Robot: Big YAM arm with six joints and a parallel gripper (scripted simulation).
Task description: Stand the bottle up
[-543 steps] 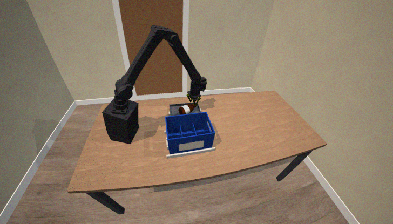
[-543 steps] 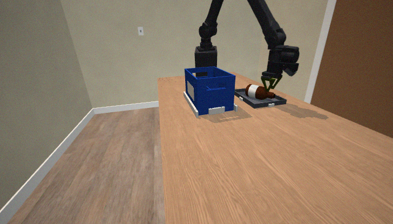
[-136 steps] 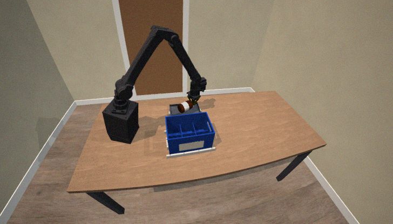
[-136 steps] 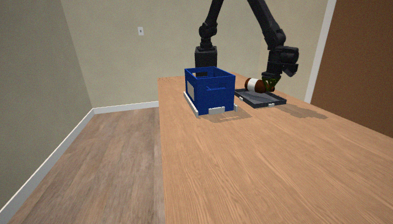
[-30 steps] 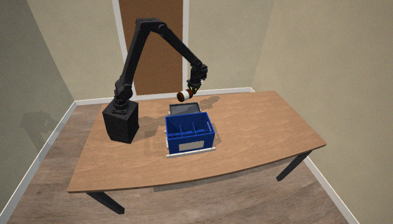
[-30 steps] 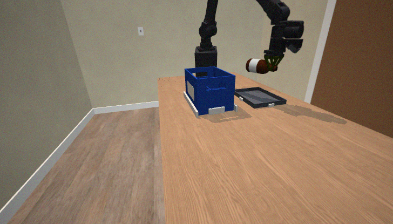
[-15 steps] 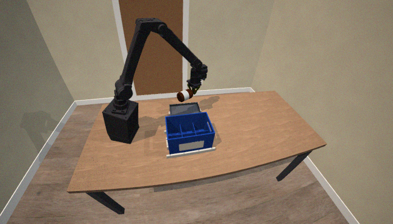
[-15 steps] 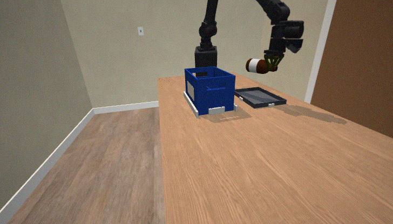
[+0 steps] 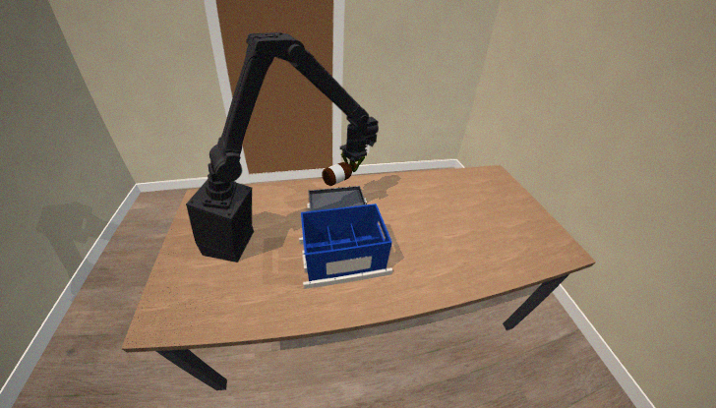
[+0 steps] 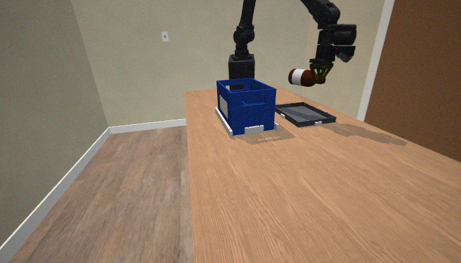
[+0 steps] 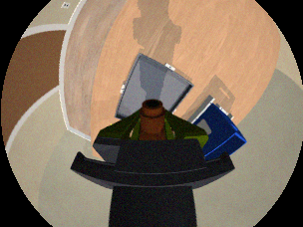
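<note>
The brown bottle lies 40 mm behind my hand and 30 mm to the right of it. Round my hand: dark grey tray: 170 mm below, 60 mm behind, 30 mm to the right; then blue crate: 330 mm to the right, 100 mm below, 60 mm behind.
</note>
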